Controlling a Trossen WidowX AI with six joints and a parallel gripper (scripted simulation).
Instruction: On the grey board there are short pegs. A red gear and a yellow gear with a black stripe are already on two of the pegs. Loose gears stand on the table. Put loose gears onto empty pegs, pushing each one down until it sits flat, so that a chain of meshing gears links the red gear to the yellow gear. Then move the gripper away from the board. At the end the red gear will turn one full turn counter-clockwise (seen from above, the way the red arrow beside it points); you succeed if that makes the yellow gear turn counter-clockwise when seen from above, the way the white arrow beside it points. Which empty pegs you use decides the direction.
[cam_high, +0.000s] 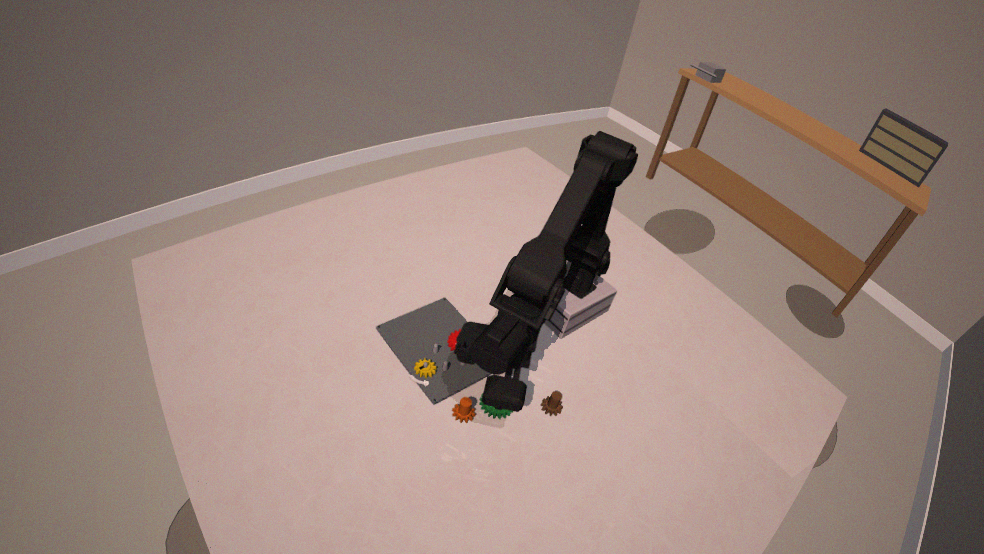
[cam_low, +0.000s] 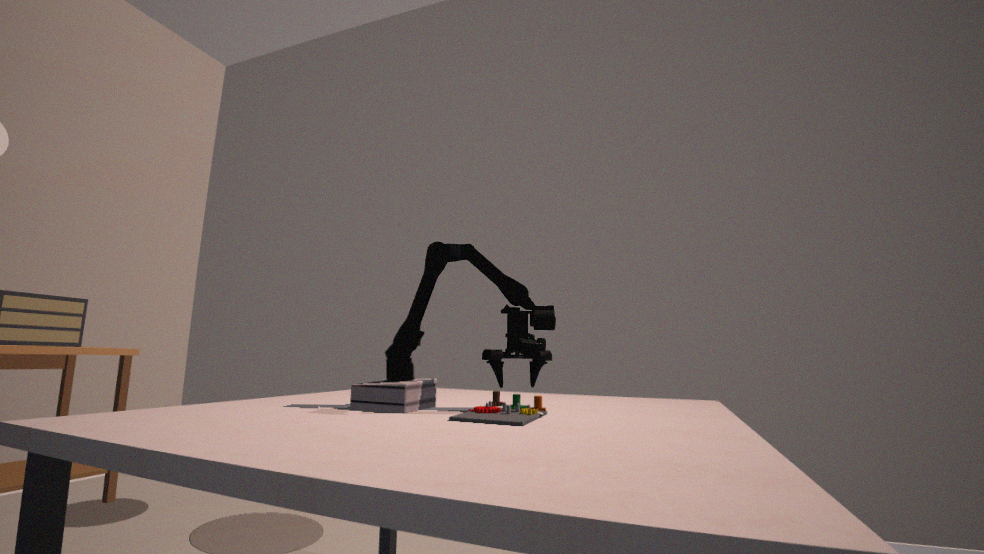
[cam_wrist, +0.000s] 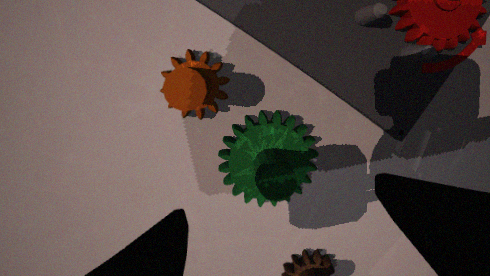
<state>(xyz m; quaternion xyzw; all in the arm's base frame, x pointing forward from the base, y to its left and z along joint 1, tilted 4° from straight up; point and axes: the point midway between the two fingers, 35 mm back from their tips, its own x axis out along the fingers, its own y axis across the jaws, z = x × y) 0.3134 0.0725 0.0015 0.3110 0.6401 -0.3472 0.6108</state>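
Now: the green gear 4 cm below my gripper tip. The rest, counted from my gripper tip: brown gear: 7 cm to the left, 7 cm behind, 4 cm below; red gear: 14 cm to the right, 5 cm behind, 4 cm below; orange gear: 6 cm ahead, 4 cm below, 2 cm to the right.
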